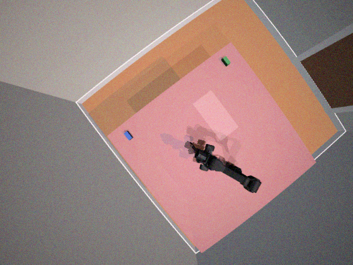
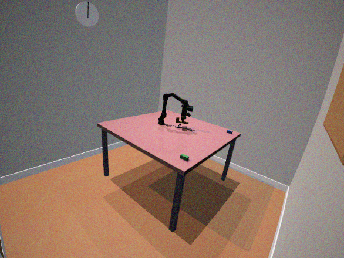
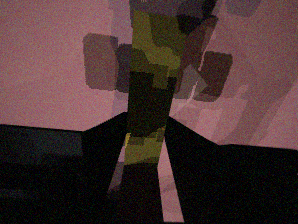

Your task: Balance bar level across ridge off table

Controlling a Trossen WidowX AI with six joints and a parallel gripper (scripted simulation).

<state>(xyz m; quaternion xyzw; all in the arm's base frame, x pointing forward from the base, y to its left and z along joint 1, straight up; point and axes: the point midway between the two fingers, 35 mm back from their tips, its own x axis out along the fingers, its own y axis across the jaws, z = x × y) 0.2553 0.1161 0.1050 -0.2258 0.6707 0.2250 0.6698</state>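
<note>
Right now my gripper tip is 2 cm past the dark ridge, 2 cm to the left of it and 4 cm above it. Round my gripper tip: green block: 48 cm ahead, 62 cm to the right, 5 cm below; blue block: 48 cm ahead, 38 cm to the left, 5 cm below.
</note>
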